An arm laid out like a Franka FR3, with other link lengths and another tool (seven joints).
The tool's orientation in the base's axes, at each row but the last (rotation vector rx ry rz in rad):
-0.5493 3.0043 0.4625
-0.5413 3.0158 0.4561
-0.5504 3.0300 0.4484
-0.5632 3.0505 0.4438
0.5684 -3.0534 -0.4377
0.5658 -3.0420 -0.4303
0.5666 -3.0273 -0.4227
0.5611 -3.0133 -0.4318
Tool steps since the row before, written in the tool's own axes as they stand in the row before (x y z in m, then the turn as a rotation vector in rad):
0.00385 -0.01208 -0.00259 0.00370 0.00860 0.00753
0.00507 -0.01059 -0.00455 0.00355 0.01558 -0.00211
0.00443 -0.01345 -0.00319 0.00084 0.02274 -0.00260
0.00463 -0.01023 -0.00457 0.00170 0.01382 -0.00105
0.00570 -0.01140 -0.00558 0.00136 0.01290 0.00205
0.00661 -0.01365 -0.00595 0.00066 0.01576 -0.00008
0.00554 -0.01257 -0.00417 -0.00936 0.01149 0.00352
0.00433 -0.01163 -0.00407 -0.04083 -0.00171 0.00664
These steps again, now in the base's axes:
0.00067 -0.01285 -0.00133 -0.00652 0.00868 -0.00515
-0.00105 -0.01251 0.00092 -0.00871 0.01215 0.00603
0.00061 -0.01447 -0.00100 -0.00866 0.01935 0.00868
-0.00054 -0.01204 0.00131 -0.00640 0.01149 0.00470
-0.00100 -0.01373 0.00199 -0.00593 0.01162 0.00148
-0.00100 -0.01616 0.00180 -0.00613 0.01387 0.00433
-0.00042 -0.01434 0.00051 0.00442 0.01458 -0.00011
0.00038 -0.01304 0.00063 0.03806 0.01488 -0.00663

